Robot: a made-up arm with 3 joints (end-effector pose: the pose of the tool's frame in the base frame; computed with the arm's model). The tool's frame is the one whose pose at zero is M.
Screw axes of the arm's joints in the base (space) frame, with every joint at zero. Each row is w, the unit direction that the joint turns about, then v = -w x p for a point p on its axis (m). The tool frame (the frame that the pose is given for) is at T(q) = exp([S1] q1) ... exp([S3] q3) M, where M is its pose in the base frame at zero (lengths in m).
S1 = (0, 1, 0, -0.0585, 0, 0)
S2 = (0, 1, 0, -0.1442, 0, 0.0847)
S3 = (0, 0, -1, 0.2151, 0.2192, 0)
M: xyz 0.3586 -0.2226 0.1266 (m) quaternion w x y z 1 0 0 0
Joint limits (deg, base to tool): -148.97..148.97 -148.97..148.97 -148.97..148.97
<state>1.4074 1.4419 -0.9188</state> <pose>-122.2 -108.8 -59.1 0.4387 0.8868 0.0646 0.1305</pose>
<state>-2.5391 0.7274 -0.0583</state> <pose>-166.7 -214.5 306.3 -0.0229 -0.7866 0.0180 0.6168</pose>
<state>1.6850 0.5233 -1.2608</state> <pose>-48.3 -84.6 -172.9 0.5264 0.7214 0.2652 0.3634</pose>
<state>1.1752 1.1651 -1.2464</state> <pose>-30.4 -85.4 -108.0 0.5374 0.7477 0.2276 0.3167</pose>
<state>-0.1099 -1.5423 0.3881</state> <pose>71.1 -274.8 414.2 0.1418 -0.7215 -0.1307 0.6650</pose>
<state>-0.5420 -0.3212 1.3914</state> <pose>140.5 -353.6 279.7 0.2681 -0.3211 -0.5821 0.6972</pose>
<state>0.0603 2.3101 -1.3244</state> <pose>-48.6 -81.7 29.0 0.5697 0.7307 0.2313 0.2966</pose>
